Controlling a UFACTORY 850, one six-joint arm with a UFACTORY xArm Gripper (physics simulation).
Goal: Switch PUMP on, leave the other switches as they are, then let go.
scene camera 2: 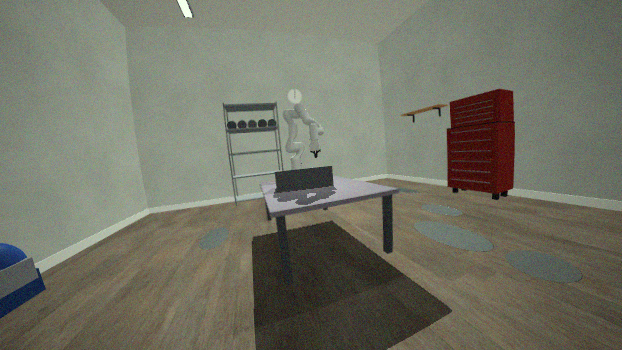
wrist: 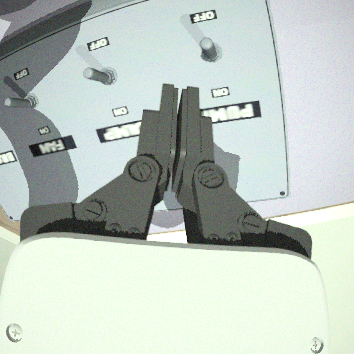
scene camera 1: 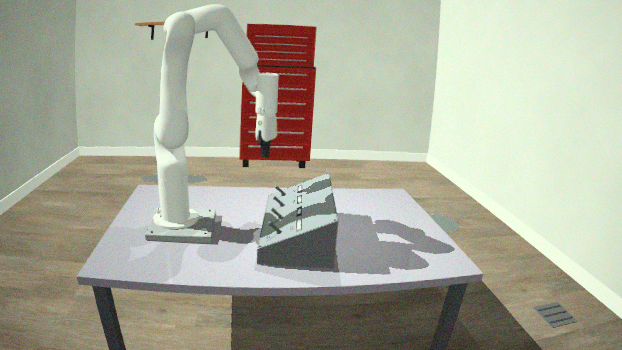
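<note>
The sloped grey switch console (scene camera 1: 298, 250) (scene camera 2: 304, 179) (wrist: 250, 165) stands on the table. In the wrist view the PUMP lever (wrist: 208, 49) leans towards its OFF label, above and right of the fingertips. The LAMP lever (wrist: 97, 75) and FAN lever (wrist: 19, 102) are to its left; BRAKE's label is cut off at the edge. In scene view 1 the PUMP lever (scene camera 1: 280, 191) is the farthest in the row, and the levers lean towards the arm's base. My gripper (scene camera 1: 265, 154) (scene camera 2: 315, 155) (wrist: 176, 106) is shut and empty above the console, apart from the levers, partly hiding the PUMP label.
The lilac table (scene camera 1: 125, 265) (scene camera 2: 360, 188) carries the arm's base plate (scene camera 1: 180, 236) left of the console in scene view 1. A red tool cabinet (scene camera 1: 280, 110) (scene camera 2: 505, 150) stands on the floor away from the table. A shelf rack (scene camera 2: 250, 130) stands behind the arm in scene view 2.
</note>
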